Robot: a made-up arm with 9 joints. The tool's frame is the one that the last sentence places. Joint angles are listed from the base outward.
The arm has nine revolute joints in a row. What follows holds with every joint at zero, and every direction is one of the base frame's. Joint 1 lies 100 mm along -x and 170 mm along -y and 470 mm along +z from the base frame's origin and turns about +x. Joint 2 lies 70 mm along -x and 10 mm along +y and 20 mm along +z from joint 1 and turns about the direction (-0.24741, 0.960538, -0.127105). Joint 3 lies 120 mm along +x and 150 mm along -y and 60 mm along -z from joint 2 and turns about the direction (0.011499, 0.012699, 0.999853). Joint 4 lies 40 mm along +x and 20 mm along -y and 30 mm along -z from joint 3 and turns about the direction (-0.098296, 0.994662, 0.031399). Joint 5 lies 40 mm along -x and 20 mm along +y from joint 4 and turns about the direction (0.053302, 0.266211, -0.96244). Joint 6 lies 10 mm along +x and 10 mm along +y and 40 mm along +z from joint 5 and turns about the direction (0.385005, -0.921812, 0.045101). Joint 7 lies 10 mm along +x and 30 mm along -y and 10 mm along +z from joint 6 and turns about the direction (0.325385, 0.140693, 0.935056). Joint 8 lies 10 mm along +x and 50 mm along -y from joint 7 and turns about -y. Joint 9 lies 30 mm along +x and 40 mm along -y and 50 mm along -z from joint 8 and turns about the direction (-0.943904, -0.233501, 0.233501). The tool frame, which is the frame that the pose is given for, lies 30 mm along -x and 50 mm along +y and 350 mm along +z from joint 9; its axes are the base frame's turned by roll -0.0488, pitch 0.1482 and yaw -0.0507 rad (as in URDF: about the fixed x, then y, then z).
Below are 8 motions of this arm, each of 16 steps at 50 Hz.
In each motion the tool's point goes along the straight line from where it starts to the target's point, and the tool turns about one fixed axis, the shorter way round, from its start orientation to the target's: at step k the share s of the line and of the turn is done. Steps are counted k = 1, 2, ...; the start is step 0. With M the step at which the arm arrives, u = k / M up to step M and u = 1 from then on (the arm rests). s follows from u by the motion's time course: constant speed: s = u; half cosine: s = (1 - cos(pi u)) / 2; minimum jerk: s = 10 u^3 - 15 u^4 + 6 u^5.
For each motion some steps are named. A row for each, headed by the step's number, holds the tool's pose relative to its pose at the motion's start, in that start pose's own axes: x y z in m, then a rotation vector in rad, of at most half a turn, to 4 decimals.
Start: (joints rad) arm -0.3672 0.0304 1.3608 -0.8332 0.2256 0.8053 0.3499 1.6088 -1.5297
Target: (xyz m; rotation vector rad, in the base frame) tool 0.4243 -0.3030 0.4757 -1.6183 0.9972 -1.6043
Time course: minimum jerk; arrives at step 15
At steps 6, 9, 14, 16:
6: 0.0025 -0.0276 0.0027 0.0224 -0.0121 0.1090
9: 0.0053 -0.0593 0.0059 0.0482 -0.0259 0.2343
14: 0.0078 -0.0867 0.0086 0.0704 -0.0379 0.3423
16: 0.0078 -0.0869 0.0086 0.0706 -0.0380 0.3433

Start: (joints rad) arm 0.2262 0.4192 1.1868 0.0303 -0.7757 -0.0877 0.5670 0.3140 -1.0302
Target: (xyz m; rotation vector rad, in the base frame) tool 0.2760 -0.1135 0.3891 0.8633 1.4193 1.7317
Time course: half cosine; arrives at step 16
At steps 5, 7, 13, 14, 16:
5: -0.0275 -0.0127 -0.0126 0.0365 -0.0603 -0.0635
7: -0.0497 -0.0229 -0.0229 0.0661 -0.1091 -0.1151
13: -0.1132 -0.0522 -0.0520 0.1504 -0.2483 -0.2618
14: -0.1189 -0.0548 -0.0547 0.1579 -0.2608 -0.2750
16: -0.1236 -0.0570 -0.0568 0.1642 -0.2711 -0.2859

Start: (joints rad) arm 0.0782 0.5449 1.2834 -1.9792 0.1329 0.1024 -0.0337 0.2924 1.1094
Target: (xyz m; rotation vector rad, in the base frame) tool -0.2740 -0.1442 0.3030 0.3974 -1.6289 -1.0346
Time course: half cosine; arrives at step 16
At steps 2, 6, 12, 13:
2: -0.0044 0.0020 -0.0039 -0.0023 -0.0222 -0.0073
6: -0.0358 0.0160 -0.0313 -0.0190 -0.1798 -0.0589
12: -0.0991 0.0443 -0.0866 -0.0526 -0.4971 -0.1629
13: -0.1063 0.0475 -0.0929 -0.0565 -0.5333 -0.1747

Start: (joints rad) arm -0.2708 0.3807 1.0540 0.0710 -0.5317 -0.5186 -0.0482 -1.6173 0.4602
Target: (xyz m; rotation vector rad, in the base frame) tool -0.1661 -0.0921 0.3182 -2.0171 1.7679 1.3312
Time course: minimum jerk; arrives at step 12
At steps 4, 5, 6, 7, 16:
4: 0.0000 0.0037 0.0014 -0.0111 -0.0006 -0.0159
5: 0.0000 0.0061 0.0023 -0.0183 -0.0010 -0.0262
6: -0.0001 0.0087 0.0033 -0.0263 -0.0015 -0.0378
7: -0.0001 0.0114 0.0043 -0.0344 -0.0019 -0.0494
16: -0.0001 0.0175 0.0066 -0.0527 -0.0030 -0.0756

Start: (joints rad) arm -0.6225 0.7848 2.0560 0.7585 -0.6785 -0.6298 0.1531 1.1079 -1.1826
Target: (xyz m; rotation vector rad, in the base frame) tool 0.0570 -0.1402 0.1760 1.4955 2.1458 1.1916
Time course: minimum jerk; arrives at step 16
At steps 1, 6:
1: -0.0003 -0.0001 -0.0001 -0.0005 -0.0010 0.0012
6: -0.0369 -0.0068 -0.0149 -0.0578 -0.1265 0.1513

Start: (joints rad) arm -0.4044 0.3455 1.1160 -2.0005 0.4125 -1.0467 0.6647 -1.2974 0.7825
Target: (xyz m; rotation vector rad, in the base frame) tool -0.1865 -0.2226 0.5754 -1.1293 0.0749 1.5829
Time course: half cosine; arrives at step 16
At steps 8, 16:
8: 0.0371 0.0204 -0.0033 -0.1714 0.0567 -0.1694
16: 0.0743 0.0407 -0.0066 -0.3427 0.1133 -0.3389

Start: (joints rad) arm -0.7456 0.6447 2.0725 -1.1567 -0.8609 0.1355 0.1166 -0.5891 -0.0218
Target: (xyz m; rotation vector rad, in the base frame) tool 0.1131 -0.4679 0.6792 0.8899 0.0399 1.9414
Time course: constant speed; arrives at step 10
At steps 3, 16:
3: -0.0284 -0.0131 -0.0163 0.0427 -0.0862 -0.0061
16: -0.0948 -0.0437 -0.0543 0.1425 -0.2872 -0.0202

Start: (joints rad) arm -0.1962 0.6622 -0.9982 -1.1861 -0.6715 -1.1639 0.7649 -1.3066 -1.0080
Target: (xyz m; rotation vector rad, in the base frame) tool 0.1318 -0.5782 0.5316 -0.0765 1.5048 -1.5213
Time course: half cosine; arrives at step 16
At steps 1, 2, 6, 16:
1: -0.0010 0.0008 -0.0005 -0.0024 -0.0019 0.0050
2: -0.0039 0.0032 -0.0020 -0.0096 -0.0077 0.0197
6: -0.0315 0.0259 -0.0162 -0.0779 -0.0623 0.1598
16: -0.1021 0.0840 -0.0525 -0.2523 -0.2019 0.5177

